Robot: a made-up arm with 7 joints. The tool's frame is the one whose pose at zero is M. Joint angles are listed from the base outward.
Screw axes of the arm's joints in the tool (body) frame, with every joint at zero. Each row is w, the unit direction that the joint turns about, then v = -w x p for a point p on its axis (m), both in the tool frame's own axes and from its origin. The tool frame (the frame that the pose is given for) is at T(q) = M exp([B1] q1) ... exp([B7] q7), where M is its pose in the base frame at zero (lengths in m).
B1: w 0 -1 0 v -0.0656 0 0.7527
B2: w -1 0 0 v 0 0.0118 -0.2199
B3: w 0 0 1 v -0.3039 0.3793 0
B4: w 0 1 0 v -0.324 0 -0.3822
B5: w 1 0 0 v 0 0.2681 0.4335
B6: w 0 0 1 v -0.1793 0.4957 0
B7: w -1 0 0 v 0 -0.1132 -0.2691
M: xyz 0.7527 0.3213 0.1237 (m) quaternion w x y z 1 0 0 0
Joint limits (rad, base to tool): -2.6..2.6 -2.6..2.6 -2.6..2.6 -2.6..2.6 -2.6..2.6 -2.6..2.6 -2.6..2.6
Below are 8 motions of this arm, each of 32 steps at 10 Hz.
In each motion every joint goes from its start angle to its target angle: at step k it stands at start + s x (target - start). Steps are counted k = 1, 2, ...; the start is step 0. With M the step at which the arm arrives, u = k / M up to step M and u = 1 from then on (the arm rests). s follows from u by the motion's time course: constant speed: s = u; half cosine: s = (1 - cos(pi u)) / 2; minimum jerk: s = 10 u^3 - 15 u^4 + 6 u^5.
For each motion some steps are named. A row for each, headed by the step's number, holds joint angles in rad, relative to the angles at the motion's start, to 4 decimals.
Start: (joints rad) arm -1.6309 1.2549 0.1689 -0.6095 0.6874 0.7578 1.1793
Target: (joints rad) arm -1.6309 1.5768 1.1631 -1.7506 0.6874 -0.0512 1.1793
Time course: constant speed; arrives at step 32
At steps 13, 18, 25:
13: 0.0000 0.1308 0.4039 -0.4636 0.0000 -0.3287 0.0000
18: 0.0000 0.1811 0.5592 -0.6419 0.0000 -0.4551 0.0000
25: 0.0000 0.2515 0.7767 -0.8915 0.0000 -0.6320 0.0000

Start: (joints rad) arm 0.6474 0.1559 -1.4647 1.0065 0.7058 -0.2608 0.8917
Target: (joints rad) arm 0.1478 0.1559 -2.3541 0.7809 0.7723 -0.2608 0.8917
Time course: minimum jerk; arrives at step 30
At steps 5, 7, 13, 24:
5: -0.0177 0.0000 -0.0316 -0.0080 0.0024 0.0000 0.0000
7: -0.0433 0.0000 -0.0771 -0.0196 0.0058 0.0000 0.0000
13: -0.1881 0.0000 -0.3348 -0.0849 0.0250 0.0000 0.0000
24: -0.4707 0.0000 -0.8379 -0.2125 0.0626 0.0000 0.0000

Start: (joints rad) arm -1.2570 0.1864 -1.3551 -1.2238 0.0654 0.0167 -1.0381
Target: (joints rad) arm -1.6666 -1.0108 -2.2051 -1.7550 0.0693 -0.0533 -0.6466
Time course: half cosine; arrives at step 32
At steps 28, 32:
28: -0.3940 -1.1516 -0.8176 -0.5110 0.0038 -0.0673 0.3766
32: -0.4096 -1.1972 -0.8500 -0.5312 0.0039 -0.0700 0.3915

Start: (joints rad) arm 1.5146 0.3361 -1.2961 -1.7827 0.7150 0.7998 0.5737
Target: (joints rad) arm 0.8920 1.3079 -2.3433 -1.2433 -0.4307 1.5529 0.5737
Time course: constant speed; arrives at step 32
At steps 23, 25, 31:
23: -0.4475 0.6985 -0.7527 0.3877 -0.8235 0.5413 0.0000
25: -0.4864 0.7592 -0.8181 0.4214 -0.8951 0.5884 0.0000
31: -0.6031 0.9414 -1.0145 0.5225 -1.1099 0.7296 0.0000

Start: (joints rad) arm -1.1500 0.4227 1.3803 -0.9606 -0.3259 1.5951 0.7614
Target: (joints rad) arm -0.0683 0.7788 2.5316 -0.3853 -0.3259 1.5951 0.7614
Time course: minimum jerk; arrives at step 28
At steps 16, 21, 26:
16: 0.6838 0.2251 0.7278 0.3637 0.0000 0.0000 0.0000
21: 0.9697 0.3192 1.0321 0.5157 0.0000 0.0000 0.0000
26: 1.0782 0.3549 1.1475 0.5734 0.0000 0.0000 0.0000

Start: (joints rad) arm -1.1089 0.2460 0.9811 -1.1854 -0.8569 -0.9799 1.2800
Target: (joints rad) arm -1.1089 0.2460 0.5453 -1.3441 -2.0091 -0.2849 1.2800
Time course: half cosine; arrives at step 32
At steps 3, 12, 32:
3: 0.0000 0.0000 -0.0094 -0.0034 -0.0248 0.0150 0.0000
12: 0.0000 0.0000 -0.1345 -0.0490 -0.3556 0.2145 0.0000
32: 0.0000 0.0000 -0.4358 -0.1587 -1.1522 0.6950 0.0000

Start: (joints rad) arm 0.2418 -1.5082 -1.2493 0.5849 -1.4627 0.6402 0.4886
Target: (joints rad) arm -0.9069 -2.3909 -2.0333 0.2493 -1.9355 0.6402 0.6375
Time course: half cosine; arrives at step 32
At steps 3, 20, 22, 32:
3: -0.0247 -0.0190 -0.0169 -0.0072 -0.0102 0.0000 0.0032
20: -0.7941 -0.6102 -0.5420 -0.2320 -0.3269 0.0000 0.1029
22: -0.8934 -0.6866 -0.6098 -0.2610 -0.3677 0.0000 0.1158
32: -1.1487 -0.8827 -0.7840 -0.3356 -0.4728 0.0000 0.1489

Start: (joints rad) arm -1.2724 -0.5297 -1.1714 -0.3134 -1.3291 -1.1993 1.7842
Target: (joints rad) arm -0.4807 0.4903 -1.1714 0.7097 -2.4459 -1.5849 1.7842
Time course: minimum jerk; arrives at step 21
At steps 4, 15, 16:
4: 0.0403 0.0519 0.0000 0.0520 -0.0568 -0.0196 0.0000
15: 0.6771 0.8724 0.0000 0.8751 -0.9552 -0.3298 0.0000
16: 0.7194 0.9268 0.0000 0.9296 -1.0148 -0.3504 0.0000

